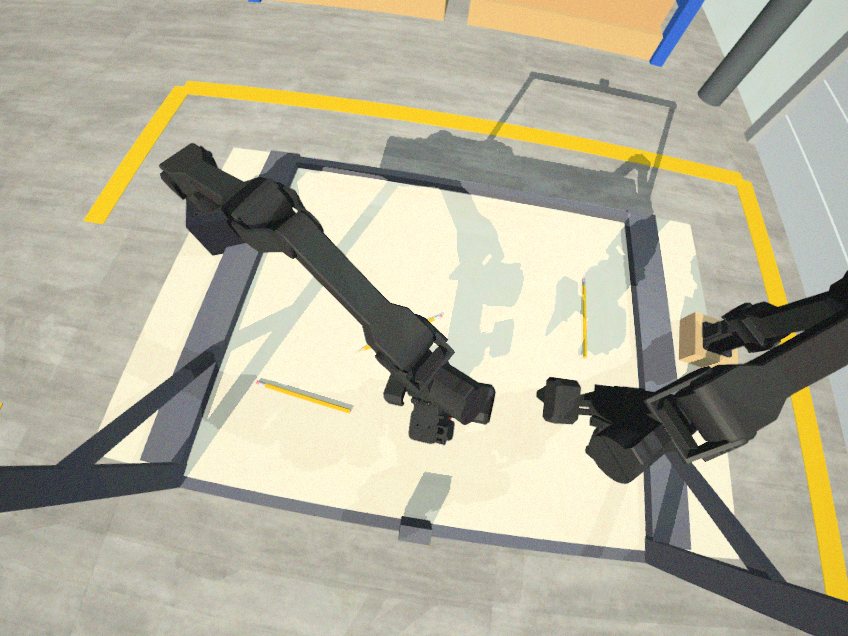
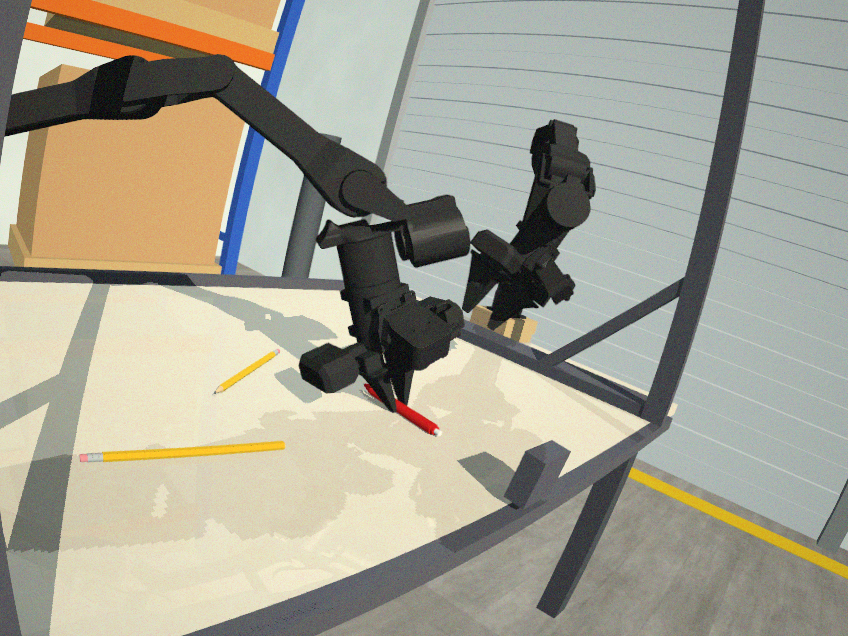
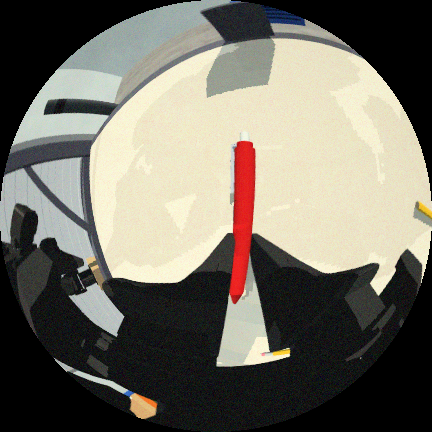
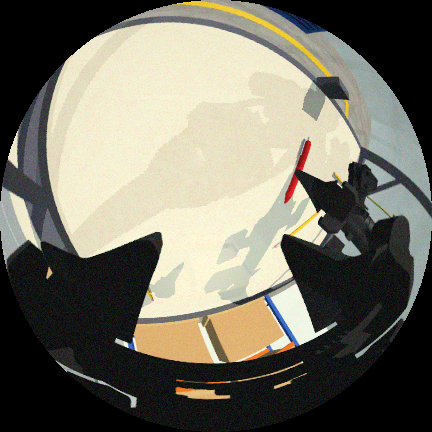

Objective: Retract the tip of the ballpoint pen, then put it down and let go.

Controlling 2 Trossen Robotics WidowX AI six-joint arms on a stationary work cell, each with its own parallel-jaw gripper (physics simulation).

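Pixels of known places: left gripper, fingertip midpoint: (image 2: 398, 408) (image 3: 240, 238) (image 4: 296, 171); right gripper, fingertip midpoint: (image 2: 477, 320) (image 3: 78, 271) (image 4: 224, 240); left arm's base at its link origin: (image 1: 210, 202); right arm's base at its link origin: (image 1: 716, 339) (image 3: 92, 274).
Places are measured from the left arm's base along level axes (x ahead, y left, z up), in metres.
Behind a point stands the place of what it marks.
Note:
A red ballpoint pen (image 2: 417, 418) @[x 0.339, y -0.533, z -0.097 m] (image 3: 244, 201) @[x 0.347, y -0.525, z -0.094 m] (image 4: 299, 163) @[x 0.360, y -0.520, z -0.098 m] with a white push button at its far end lies low over the cream table top (image 1: 516, 492) @[x 0.439, y -0.674, z -0.106 m] (image 2: 295, 536) @[x 0.075, y -0.530, z -0.106 m], near the front middle. My left gripper (image 2: 395, 396) @[x 0.363, y -0.504, z -0.102 m] (image 3: 240, 238) @[x 0.363, y -0.504, z -0.102 m] (image 1: 430, 430) points down and is shut on the pen near its tip end. I cannot tell whether the pen touches the table. My right gripper (image 2: 486, 302) @[x 0.536, y -0.537, z -0.012 m] (image 4: 224, 240) @[x 0.536, y -0.537, z -0.012 m] is open and empty. It hangs high over the table's right edge, well apart from the pen.
Yellow pencils lie on the table: one front left (image 1: 304, 396) @[x 0.107, y -0.409, z -0.100 m] (image 2: 194, 451) @[x 0.106, y -0.413, z -0.101 m], one at the right (image 1: 583, 318) @[x 0.702, y -0.397, z -0.101 m], one behind my left arm (image 2: 246, 371). A small grey block (image 1: 415, 524) @[x 0.252, y -0.664, z -0.064 m] (image 2: 536, 473) @[x 0.223, y -0.672, z -0.063 m] sits on the front rail. A tan box (image 1: 693, 341) @[x 0.896, y -0.515, z -0.064 m] (image 2: 512, 327) @[x 0.898, y -0.552, z -0.075 m] stands at the right edge.

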